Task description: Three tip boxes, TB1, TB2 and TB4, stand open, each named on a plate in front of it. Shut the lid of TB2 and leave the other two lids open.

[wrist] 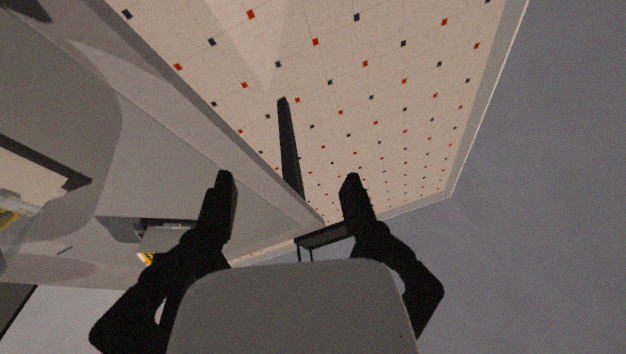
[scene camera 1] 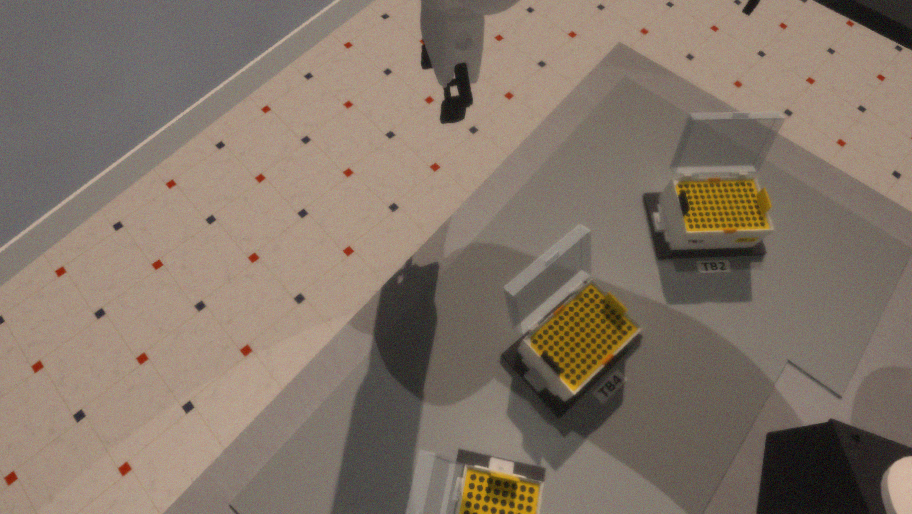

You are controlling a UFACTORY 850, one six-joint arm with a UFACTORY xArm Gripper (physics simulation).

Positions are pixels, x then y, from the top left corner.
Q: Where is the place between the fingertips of my gripper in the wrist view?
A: At 291, 182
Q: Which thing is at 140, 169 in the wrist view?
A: A grey sheet.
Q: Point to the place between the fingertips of my gripper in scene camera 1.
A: At 442, 92
